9 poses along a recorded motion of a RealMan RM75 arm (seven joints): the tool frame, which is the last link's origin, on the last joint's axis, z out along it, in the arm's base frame.
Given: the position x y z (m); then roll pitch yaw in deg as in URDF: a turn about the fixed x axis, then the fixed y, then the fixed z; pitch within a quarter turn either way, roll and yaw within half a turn.
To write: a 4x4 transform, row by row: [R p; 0 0 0 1], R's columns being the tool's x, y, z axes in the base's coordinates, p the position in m. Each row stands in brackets. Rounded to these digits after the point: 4 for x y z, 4 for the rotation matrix.
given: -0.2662, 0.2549, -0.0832, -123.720, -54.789, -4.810
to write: [[0.5746, 0.6306, 0.5217, -0.2662], [-0.0483, -0.6102, 0.7908, 0.2549], [0.8170, -0.4796, -0.3201, -0.0832], [0, 0, 0, 1]]
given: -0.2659, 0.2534, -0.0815, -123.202, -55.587, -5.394
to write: [[0.5627, 0.6358, 0.5284, -0.2659], [-0.0531, -0.6101, 0.7906, 0.2534], [0.8250, -0.4729, -0.3095, -0.0815], [0, 0, 0, 1]]
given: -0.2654, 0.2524, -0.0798, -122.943, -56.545, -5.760
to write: [[0.5485, 0.6421, 0.5356, -0.2654], [-0.0553, -0.6113, 0.7894, 0.2524], [0.8343, -0.4626, -0.2998, -0.0798], [0, 0, 0, 1]]
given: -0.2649, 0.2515, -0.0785, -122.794, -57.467, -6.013
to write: [[0.5348, 0.6481, 0.5422, -0.2649], [-0.0563, -0.6129, 0.7882, 0.2515], [0.8431, -0.4521, -0.2913, -0.0785], [0, 0, 0, 1]]
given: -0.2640, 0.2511, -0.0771, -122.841, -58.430, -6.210
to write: [[0.5205, 0.6530, 0.5502, -0.2640], [-0.0566, -0.6166, 0.7853, 0.2511], [0.8520, -0.4399, -0.2839, -0.0771], [0, 0, 0, 1]]
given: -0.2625, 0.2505, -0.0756, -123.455, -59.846, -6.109
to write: [[0.4995, 0.6587, 0.5628, -0.2625], [-0.0535, -0.6249, 0.7789, 0.2505], [0.8647, -0.4191, -0.2769, -0.0756], [0, 0, 0, 1]]
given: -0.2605, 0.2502, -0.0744, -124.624, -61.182, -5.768
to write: [[0.4796, 0.6602, 0.5780, -0.2605], [-0.0484, -0.6378, 0.7687, 0.2502], [0.8762, -0.3967, -0.2739, -0.0744], [0, 0, 0, 1]]
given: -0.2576, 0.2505, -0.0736, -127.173, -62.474, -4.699
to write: [[0.4606, 0.6547, 0.5993, -0.2576], [-0.0379, -0.6601, 0.7502, 0.2505], [0.8868, -0.3682, -0.2792, -0.0736], [0, 0, 0, 1]]
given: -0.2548, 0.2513, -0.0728, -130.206, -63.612, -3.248
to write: [[0.4437, 0.6465, 0.6206, -0.2548], [-0.0252, -0.6833, 0.7297, 0.2513], [0.8958, -0.3394, -0.2869, -0.0728], [0, 0, 0, 1]]
